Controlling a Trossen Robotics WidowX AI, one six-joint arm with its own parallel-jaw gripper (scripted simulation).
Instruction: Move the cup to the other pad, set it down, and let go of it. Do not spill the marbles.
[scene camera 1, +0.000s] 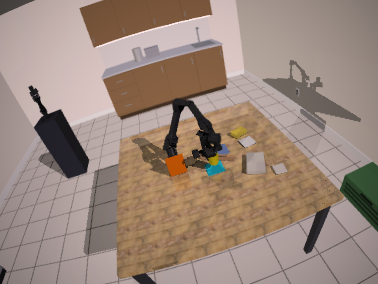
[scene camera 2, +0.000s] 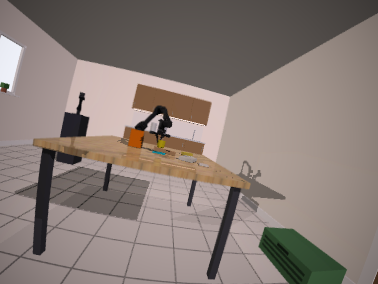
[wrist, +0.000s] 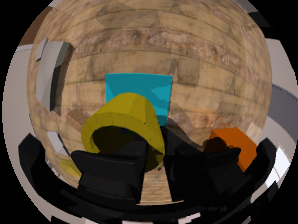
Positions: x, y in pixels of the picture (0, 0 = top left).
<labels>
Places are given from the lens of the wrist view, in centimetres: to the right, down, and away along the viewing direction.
my gripper (wrist: 154, 129): 0, 2, 10
grey slab (wrist: 54, 51): -23, -14, 10
cyan pad (wrist: 156, 88): 1, -4, 17
The marked spots on the grey slab and the cyan pad are 27 cm apart.
</labels>
